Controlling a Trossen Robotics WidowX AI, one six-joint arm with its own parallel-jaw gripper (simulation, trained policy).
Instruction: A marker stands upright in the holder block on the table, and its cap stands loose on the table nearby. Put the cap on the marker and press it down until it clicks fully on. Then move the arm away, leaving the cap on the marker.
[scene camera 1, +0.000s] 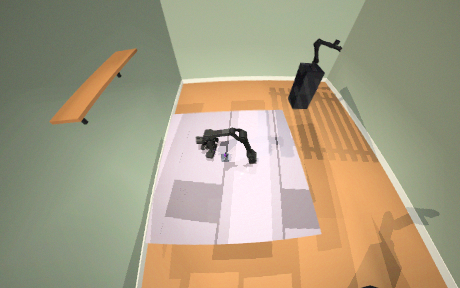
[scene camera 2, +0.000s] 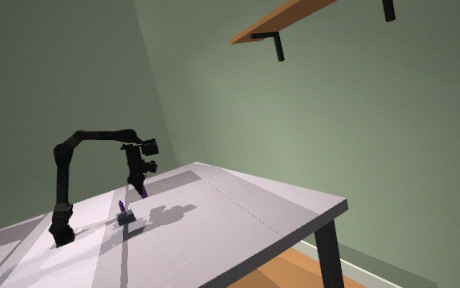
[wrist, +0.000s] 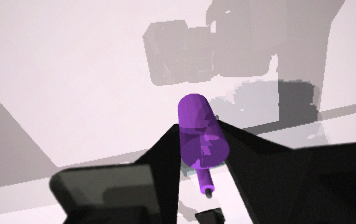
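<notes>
Visible: a purple cap (wrist: 203, 145), together with my gripper (wrist: 196, 127).
</notes>
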